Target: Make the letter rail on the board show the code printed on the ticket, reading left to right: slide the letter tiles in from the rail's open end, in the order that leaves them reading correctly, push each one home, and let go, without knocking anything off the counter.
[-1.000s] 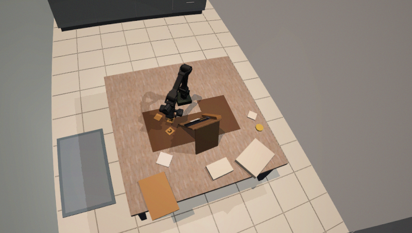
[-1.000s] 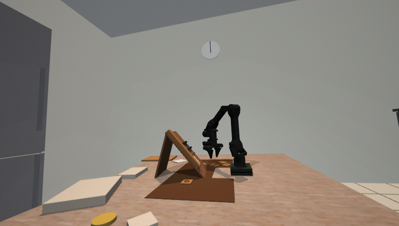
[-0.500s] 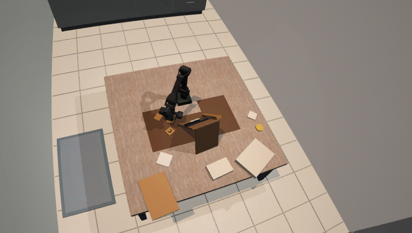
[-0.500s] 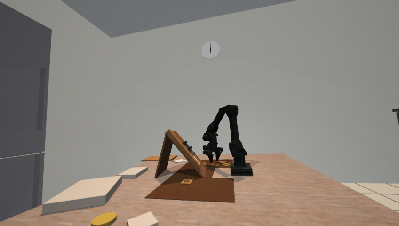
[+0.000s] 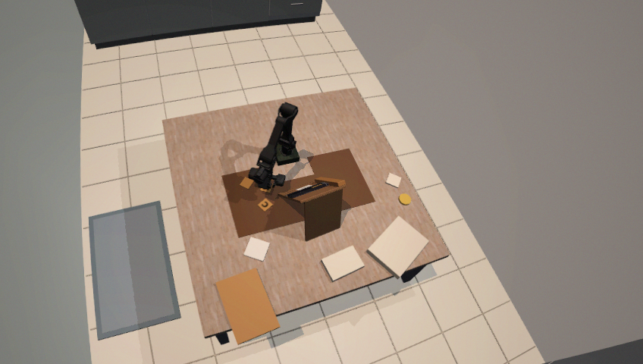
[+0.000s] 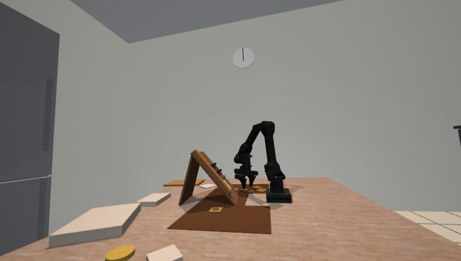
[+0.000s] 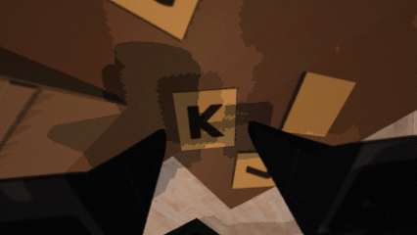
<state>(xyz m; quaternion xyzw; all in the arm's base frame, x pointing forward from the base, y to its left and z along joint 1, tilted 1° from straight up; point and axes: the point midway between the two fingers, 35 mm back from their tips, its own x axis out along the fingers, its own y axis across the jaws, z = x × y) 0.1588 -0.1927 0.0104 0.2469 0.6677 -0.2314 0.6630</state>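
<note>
My gripper tip is 10 cm short of the c tile, 5 cm to the left of it and 2 cm above it. From my gripper tip the other things lie so: cream slab 56 cm ahead, 16 cm to the left, 1 cm below; then white ticket 16 cm to the left, 13 cm ahead, 6 cm above; then orange panel 54 cm ahead, 34 cm to the right, 2 cm below.
</note>
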